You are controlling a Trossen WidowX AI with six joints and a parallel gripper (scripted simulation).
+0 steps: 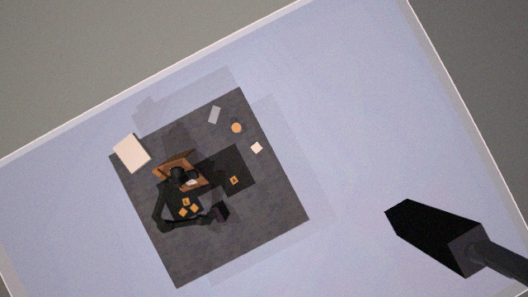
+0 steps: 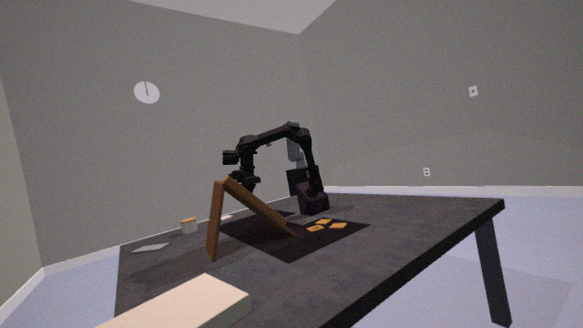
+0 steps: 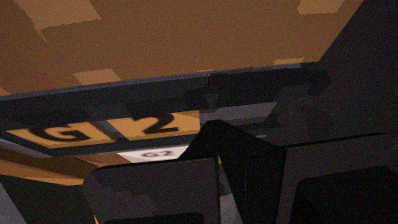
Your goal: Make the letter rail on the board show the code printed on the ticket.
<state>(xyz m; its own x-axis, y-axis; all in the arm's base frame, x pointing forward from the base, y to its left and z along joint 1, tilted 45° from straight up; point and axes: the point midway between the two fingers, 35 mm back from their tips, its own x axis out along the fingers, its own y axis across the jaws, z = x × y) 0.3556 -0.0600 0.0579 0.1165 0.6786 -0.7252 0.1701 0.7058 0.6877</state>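
The letter tile is 3 cm to the left of my gripper tip, 1 cm below it and 1 cm ahead of it. Also, from my gripper tip: grey card: 36 cm to the right, 36 cm ahead, 16 cm below; white ticket: 8 cm below, 7 cm to the left, 5 cm behind; black mat: 16 cm below, 15 cm behind.
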